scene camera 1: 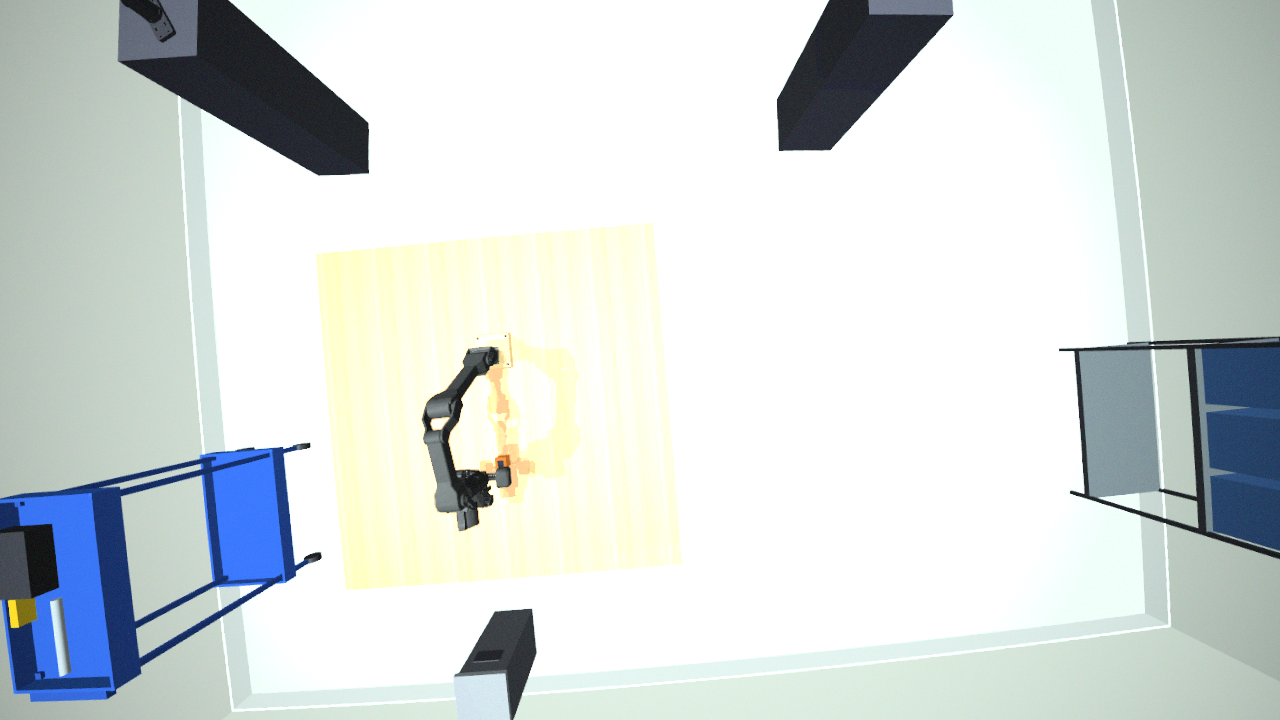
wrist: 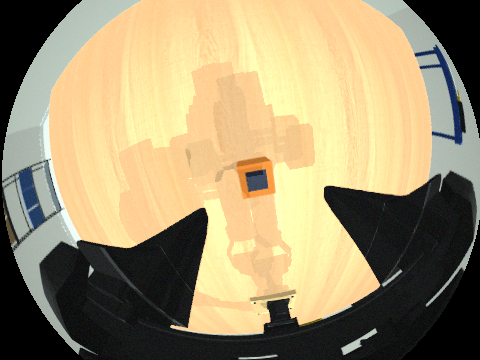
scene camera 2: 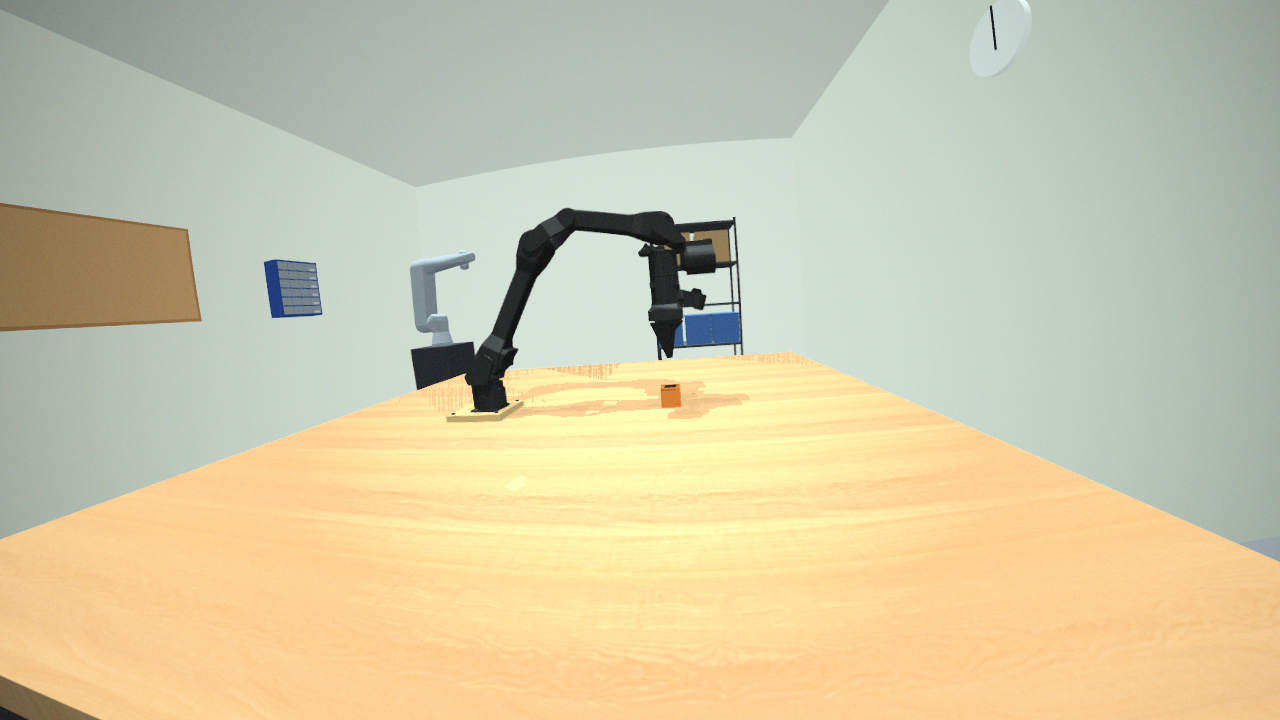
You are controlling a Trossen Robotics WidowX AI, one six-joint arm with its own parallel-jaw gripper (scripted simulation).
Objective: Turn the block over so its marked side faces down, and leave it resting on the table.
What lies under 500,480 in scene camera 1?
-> My gripper.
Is my gripper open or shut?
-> Open.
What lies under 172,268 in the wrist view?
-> My gripper.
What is my gripper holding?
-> Nothing.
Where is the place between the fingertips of my gripper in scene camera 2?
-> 670,354
